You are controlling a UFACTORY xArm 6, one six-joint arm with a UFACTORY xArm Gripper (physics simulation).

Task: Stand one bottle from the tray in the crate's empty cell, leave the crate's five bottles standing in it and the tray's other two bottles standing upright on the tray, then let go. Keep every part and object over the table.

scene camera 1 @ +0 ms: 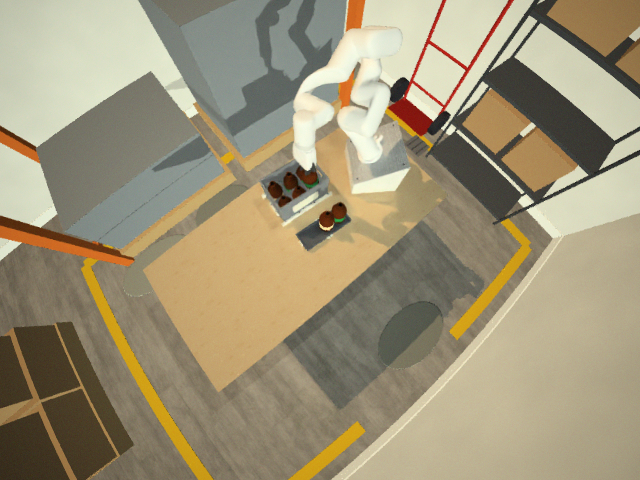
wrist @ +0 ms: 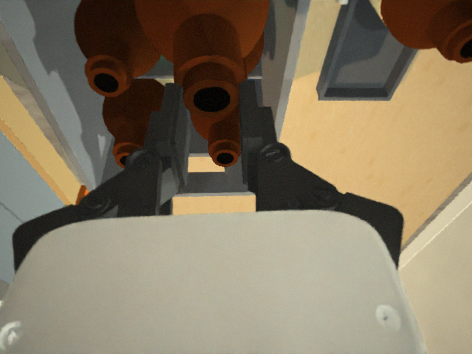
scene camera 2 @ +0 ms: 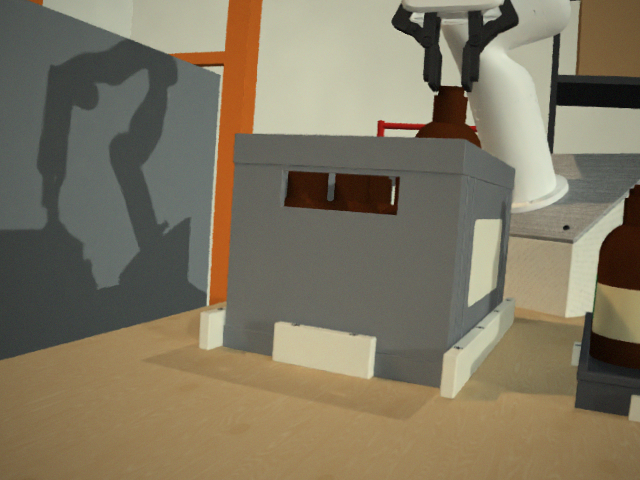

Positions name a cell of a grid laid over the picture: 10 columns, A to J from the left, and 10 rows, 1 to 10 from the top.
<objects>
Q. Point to a green-labelled bottle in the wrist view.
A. At E2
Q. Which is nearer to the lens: the green-labelled bottle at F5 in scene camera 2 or the cream-labelled bottle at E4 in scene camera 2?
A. The cream-labelled bottle.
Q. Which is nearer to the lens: the cream-labelled bottle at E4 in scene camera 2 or the green-labelled bottle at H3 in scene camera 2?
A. The cream-labelled bottle.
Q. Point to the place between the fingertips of my gripper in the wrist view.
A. E4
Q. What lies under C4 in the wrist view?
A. A cream-labelled bottle.
</objects>
